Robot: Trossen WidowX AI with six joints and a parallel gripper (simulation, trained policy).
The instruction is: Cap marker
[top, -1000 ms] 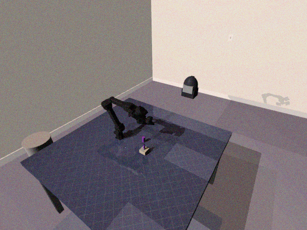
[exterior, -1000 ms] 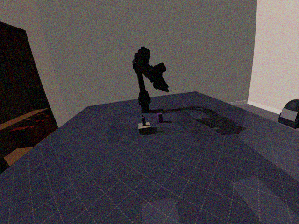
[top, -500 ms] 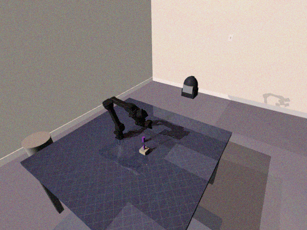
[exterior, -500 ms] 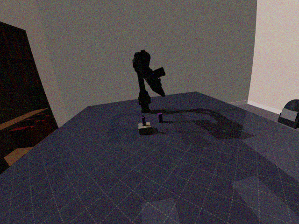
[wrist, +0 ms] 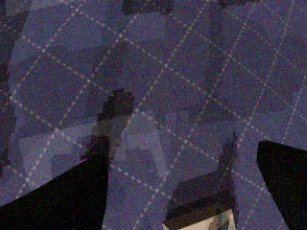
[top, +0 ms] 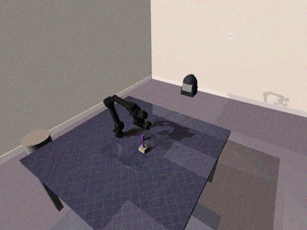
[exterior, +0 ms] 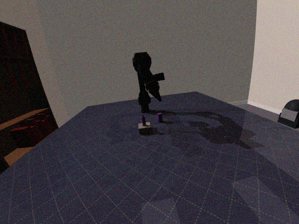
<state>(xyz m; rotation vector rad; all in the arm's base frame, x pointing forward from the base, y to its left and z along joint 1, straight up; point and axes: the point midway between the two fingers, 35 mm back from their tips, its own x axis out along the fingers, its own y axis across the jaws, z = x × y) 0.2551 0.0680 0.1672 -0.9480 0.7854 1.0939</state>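
Right now my gripper tip is 11 cm above the purple cap, 4 cm past it and 1 cm to the left of it.
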